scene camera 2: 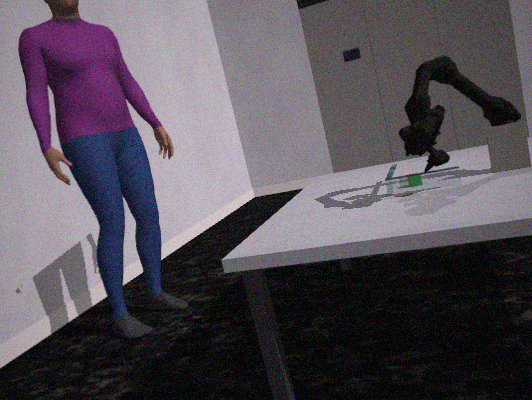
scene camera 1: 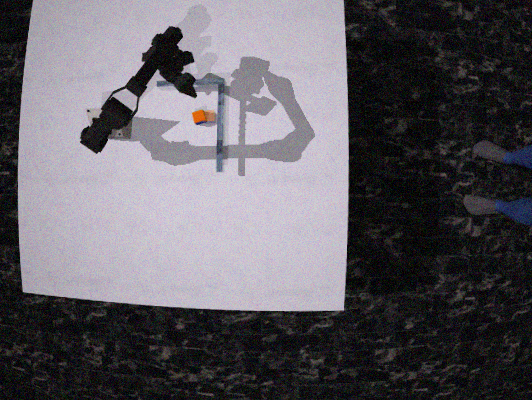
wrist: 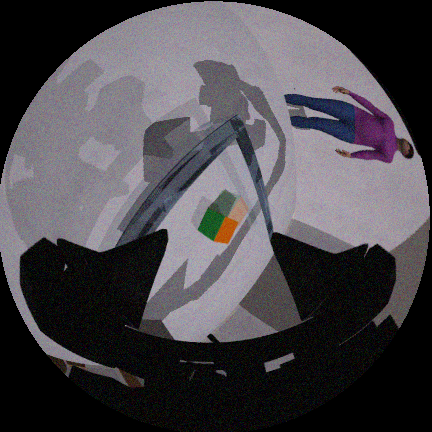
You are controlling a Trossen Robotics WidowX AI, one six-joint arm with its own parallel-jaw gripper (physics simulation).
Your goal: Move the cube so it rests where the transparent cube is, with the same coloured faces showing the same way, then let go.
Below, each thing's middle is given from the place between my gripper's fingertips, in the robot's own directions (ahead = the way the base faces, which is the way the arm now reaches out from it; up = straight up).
The L-shaped frame (scene camera 2: 448, 177) lies 110 mm to the right of my hand and 60 mm below it. Round my hand: transparent cube (wrist: 232, 205) 60 mm ahead, 70 mm to the right, 70 mm below.
